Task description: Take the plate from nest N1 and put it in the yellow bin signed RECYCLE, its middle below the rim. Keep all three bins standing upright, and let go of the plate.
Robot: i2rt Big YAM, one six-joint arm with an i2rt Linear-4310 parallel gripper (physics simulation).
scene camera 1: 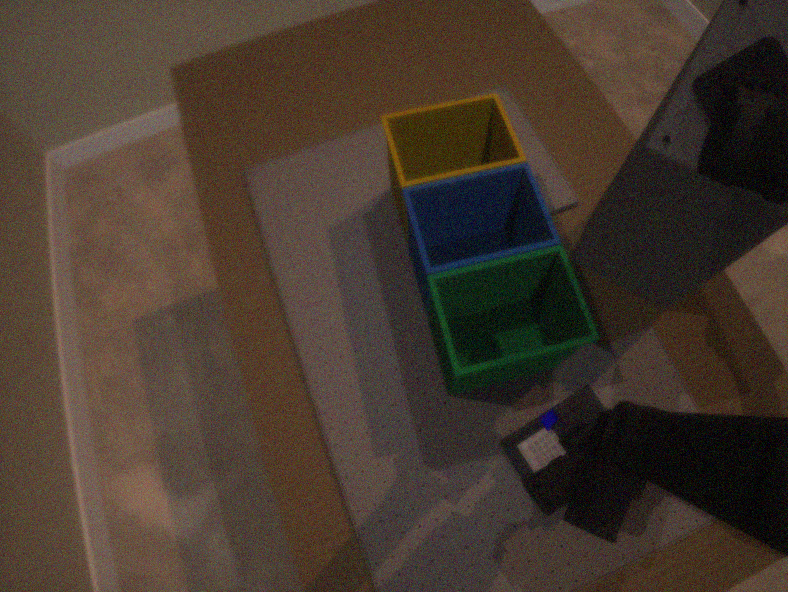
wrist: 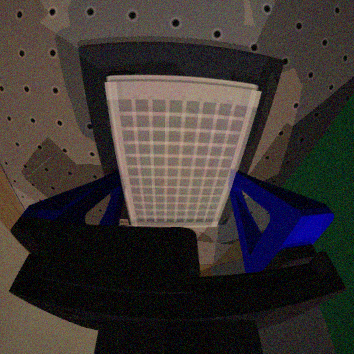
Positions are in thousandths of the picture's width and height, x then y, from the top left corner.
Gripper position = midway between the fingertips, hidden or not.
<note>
I see my gripper (wrist: 499, 496), a green bin (scene camera 1: 630, 543), a yellow bin (scene camera 1: 574, 236), a blue bin (scene camera 1: 581, 376) and a plate (scene camera 1: 683, 761).
The plate also shows in the wrist view (wrist: 504, 397). The wrist view does not show the yellow bin: it is out of frame. The wrist view misses the blue bin: it is out of frame.
</note>
